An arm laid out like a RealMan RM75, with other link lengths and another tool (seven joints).
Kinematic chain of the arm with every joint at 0, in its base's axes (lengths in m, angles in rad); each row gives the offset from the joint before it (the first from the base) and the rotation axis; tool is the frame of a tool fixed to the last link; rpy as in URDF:
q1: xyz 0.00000 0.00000 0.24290 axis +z
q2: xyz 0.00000 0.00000 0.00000 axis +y
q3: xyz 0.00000 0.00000 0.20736 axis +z
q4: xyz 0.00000 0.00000 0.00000 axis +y
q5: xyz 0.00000 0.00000 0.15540 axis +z
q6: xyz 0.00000 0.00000 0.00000 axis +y
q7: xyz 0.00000 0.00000 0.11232 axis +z
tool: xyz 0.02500 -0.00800 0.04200 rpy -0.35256 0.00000 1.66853
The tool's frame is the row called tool.
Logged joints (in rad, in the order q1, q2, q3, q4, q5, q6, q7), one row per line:
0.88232 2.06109 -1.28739 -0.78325 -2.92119 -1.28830 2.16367
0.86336 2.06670 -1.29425 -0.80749 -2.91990 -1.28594 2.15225
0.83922 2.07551 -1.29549 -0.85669 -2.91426 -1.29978 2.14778
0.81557 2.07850 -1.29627 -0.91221 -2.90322 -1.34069 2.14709
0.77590 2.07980 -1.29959 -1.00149 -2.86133 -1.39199 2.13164
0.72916 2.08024 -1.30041 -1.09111 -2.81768 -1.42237 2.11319
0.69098 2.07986 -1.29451 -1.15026 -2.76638 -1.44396 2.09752
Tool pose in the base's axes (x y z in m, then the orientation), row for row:
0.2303 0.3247 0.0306 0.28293 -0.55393 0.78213 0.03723
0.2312 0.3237 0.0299 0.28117 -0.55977 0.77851 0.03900
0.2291 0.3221 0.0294 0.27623 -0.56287 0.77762 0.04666
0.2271 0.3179 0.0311 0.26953 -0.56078 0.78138 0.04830
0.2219 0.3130 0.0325 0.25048 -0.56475 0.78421 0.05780
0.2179 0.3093 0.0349 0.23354 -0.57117 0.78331 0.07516
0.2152 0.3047 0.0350 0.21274 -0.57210 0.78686 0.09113
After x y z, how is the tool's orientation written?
As a quaternion, w x y z.
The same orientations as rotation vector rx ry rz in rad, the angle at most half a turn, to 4 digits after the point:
-1.4830 2.0940 0.0997
-1.5000 2.0862 0.1045
-1.5121 2.0890 0.1253
-1.5116 2.1062 0.1302
-1.5373 2.1346 0.1573
-1.5685 2.1510 0.2064
-1.5884 2.1846 0.2530

